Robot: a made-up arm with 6 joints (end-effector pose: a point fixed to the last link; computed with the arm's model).
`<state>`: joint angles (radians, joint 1 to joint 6).
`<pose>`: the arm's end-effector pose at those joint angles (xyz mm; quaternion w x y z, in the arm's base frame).
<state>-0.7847 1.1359 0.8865 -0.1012 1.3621 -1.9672</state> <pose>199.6 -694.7 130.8 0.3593 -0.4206 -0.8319 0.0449</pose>
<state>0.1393 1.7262 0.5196 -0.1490 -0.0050 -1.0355</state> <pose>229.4 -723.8 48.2 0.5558 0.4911 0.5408 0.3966</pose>
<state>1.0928 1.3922 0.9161 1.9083 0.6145 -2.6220</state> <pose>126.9 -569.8 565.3 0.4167 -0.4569 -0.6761 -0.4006</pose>
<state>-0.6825 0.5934 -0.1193 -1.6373 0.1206 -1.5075</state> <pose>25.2 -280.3 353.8 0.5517 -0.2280 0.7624 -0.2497</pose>
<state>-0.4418 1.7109 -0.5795 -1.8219 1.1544 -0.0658</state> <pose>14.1 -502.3 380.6 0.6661 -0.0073 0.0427 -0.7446</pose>
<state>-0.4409 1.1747 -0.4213 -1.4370 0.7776 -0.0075</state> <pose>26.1 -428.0 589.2 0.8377 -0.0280 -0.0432 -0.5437</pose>
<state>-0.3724 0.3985 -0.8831 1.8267 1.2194 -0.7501</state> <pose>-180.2 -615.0 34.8 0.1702 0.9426 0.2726 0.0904</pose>
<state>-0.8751 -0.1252 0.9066 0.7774 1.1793 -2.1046</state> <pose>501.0 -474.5 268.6 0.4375 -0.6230 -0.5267 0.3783</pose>
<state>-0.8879 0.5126 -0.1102 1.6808 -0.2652 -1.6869</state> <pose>-278.7 -422.4 66.6 0.3902 0.9038 0.0029 0.1756</pose>
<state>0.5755 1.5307 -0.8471 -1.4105 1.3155 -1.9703</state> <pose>-122.5 -40.4 322.0 0.6391 0.5514 0.4367 -0.3111</pose>
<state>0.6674 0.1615 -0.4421 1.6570 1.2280 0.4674</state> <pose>-181.7 -632.0 506.4 0.6966 0.6301 0.0198 -0.3424</pose>
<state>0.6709 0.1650 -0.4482 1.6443 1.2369 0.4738</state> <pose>-185.0 -632.4 513.3 0.6994 0.6264 0.0150 -0.3438</pose>
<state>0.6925 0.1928 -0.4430 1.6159 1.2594 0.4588</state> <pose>-183.8 -632.4 524.9 0.7053 0.6194 0.0244 -0.3439</pose>
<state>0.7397 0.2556 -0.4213 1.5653 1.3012 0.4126</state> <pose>-174.5 -630.9 542.9 0.7150 0.6070 0.0549 -0.3424</pose>
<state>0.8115 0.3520 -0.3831 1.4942 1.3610 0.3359</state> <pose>-154.5 -625.4 566.7 0.7269 0.5870 0.1071 -0.3400</pose>
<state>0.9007 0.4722 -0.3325 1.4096 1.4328 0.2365</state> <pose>-123.0 -612.1 594.2 0.7376 0.5579 0.1757 -0.3374</pose>
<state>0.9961 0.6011 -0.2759 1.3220 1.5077 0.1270</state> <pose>-83.3 -588.8 621.9 0.7437 0.5205 0.2509 -0.3363</pose>
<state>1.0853 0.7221 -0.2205 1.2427 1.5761 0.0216</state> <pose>-42.0 -557.3 645.7 0.7437 0.4796 0.3214 -0.3372</pose>
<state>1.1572 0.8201 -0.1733 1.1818 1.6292 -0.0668</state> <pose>-6.6 -524.3 662.4 0.7388 0.4426 0.3782 -0.3393</pose>
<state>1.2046 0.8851 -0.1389 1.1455 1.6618 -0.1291</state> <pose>18.1 -498.2 670.9 0.7322 0.4166 0.4171 -0.3412</pose>
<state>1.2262 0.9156 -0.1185 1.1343 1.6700 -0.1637</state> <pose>31.2 -484.7 671.6 0.7265 0.4054 0.4384 -0.3400</pose>
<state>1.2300 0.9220 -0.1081 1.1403 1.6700 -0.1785</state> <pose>36.5 -480.9 668.0 0.7213 0.4032 0.4493 -0.3394</pose>
